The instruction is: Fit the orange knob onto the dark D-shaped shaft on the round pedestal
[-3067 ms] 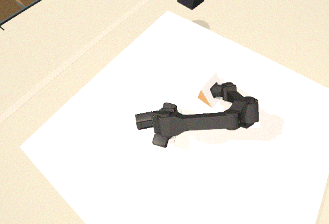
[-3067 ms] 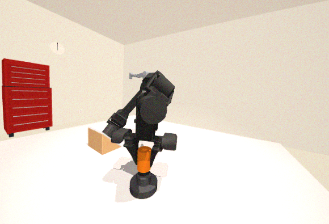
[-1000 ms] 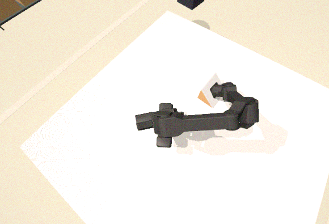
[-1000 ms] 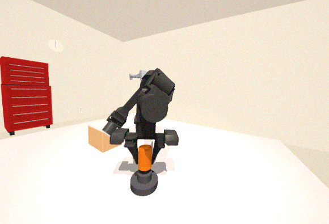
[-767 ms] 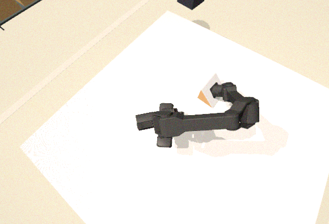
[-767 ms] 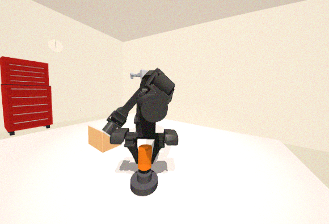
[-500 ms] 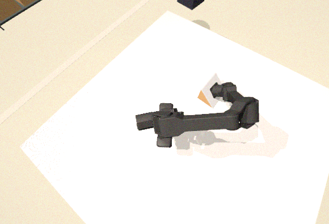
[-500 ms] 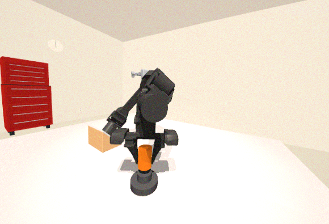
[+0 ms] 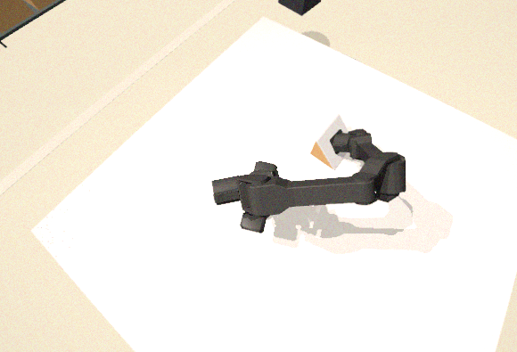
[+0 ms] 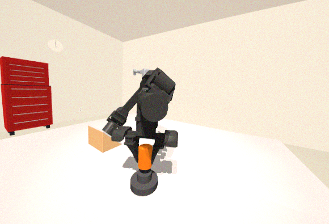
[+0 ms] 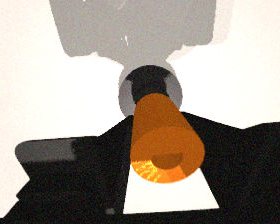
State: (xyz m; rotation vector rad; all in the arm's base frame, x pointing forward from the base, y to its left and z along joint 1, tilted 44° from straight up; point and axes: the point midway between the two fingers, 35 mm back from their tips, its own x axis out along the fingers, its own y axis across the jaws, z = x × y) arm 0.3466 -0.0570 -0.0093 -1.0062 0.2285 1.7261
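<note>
Now: the orange knob 20 mm above my gripper tip. Also, from my gripper tip: round pedestal 40 mm below.
</note>
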